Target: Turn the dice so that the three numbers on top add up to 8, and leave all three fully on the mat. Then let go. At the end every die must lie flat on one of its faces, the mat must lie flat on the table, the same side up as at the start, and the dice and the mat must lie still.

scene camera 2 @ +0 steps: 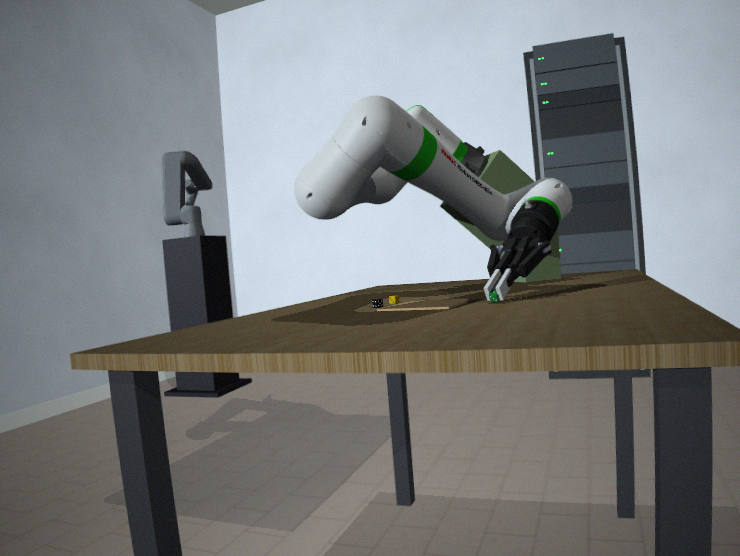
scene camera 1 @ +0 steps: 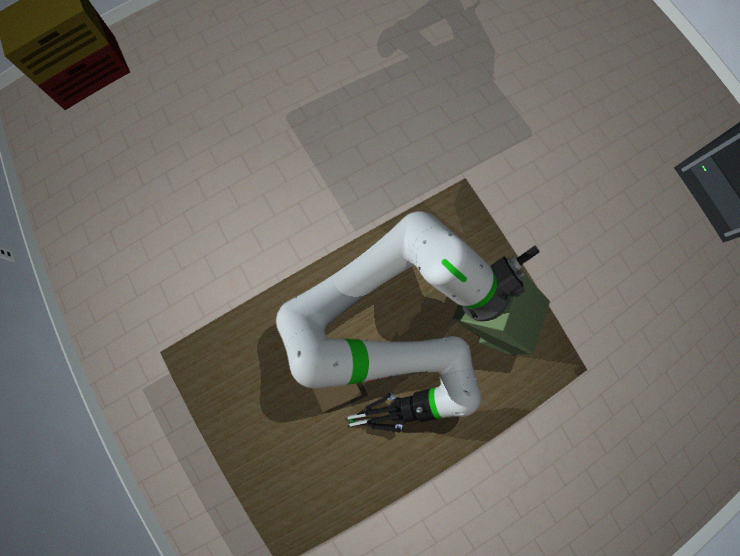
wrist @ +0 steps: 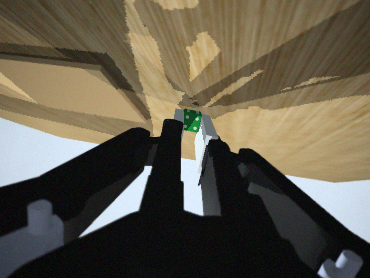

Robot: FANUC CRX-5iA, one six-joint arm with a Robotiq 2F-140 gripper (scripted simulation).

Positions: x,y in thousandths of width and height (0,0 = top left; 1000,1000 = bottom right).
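Observation:
In scene camera 1 I can see a tan mat (scene camera 1: 447,715), and my gripper (scene camera 1: 474,756) is there with it. Scene camera 2 gives me the mat (scene camera 2: 605,546) and the gripper (scene camera 2: 667,530) again. The wrist view has my gripper (wrist: 512,455) too.

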